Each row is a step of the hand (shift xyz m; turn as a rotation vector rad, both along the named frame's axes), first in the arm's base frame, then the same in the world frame.
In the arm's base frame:
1: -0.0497 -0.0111 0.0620 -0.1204 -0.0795 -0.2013
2: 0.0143 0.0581 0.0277 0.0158 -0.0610 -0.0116
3: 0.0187 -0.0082 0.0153 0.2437 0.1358 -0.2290
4: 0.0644 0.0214 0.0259 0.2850 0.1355 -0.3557
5: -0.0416 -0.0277 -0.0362 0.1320 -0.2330 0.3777
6: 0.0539 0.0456 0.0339 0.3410 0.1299 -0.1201
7: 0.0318 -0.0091 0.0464 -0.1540 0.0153 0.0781
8: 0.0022 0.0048 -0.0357 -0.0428 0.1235 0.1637
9: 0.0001 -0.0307 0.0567 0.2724 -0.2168 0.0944
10: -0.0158 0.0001 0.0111 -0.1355 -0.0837 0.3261
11: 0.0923 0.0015 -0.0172 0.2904 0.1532 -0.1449
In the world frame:
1: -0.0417 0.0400 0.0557 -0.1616 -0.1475 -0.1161
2: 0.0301 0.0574 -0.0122 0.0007 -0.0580 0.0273
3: 0.0185 -0.0022 0.0174 0.2325 -0.0895 -0.2612
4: 0.0705 0.0152 0.0090 0.2546 -0.1736 -0.3621
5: -0.0512 -0.0318 -0.0132 0.1310 0.0047 0.4441
6: 0.0666 0.0412 0.0009 0.3406 -0.0557 -0.1688
7: 0.0353 0.0117 0.0432 -0.1347 0.0963 0.0513
8: -0.0019 -0.0175 -0.0315 0.0078 0.2014 0.0572
9: 0.0015 0.0090 0.0638 0.2305 -0.1825 0.2090
10: -0.0137 0.0105 0.0086 -0.1032 0.1585 0.3097
11: 0.0872 -0.0323 -0.0133 0.2931 -0.0392 -0.2033

